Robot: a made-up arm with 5 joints.
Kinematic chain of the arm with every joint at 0, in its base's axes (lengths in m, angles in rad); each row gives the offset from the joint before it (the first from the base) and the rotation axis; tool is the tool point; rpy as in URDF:
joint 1: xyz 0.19 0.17 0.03 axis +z
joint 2: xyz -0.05 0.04 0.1 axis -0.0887 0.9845 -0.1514
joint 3: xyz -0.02 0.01 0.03 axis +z
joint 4: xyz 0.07 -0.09 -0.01 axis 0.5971 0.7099 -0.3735
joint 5: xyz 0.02 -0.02 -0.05 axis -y
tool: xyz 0 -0.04 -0.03 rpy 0.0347 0.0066 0.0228
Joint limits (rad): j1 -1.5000..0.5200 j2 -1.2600..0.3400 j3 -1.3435..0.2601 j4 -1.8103..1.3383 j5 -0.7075..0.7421
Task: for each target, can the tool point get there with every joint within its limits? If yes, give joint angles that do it. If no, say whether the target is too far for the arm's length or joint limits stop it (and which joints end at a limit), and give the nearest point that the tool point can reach.
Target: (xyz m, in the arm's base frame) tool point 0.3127 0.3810 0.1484
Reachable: no: joint limits stop it (at a limit: joint 1, joint 2, joint 3, joint 5) | nearest point 0.2268 0.3175 0.1330 | short by 0.108 m
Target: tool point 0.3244 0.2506 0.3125
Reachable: no: joint limits stop it (at a limit: joint 1, joint 3) | nearest point 0.2707 0.1906 0.2480 | short by 0.103 m
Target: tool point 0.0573 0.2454 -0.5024
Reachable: no: too far | nearest point 0.1081 0.2165 -0.0275 | short by 0.478 m
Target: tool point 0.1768 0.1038 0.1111
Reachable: yes | joints -0.8363 -1.1040 -0.0320 0.5781 -0.1361
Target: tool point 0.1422 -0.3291 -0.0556
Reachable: no: too far | nearest point 0.1327 -0.0265 0.0545 | short by 0.322 m
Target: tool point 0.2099 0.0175 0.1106
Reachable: yes | joints 0.2166 -0.6004 -0.5629 -0.5262 0.1918
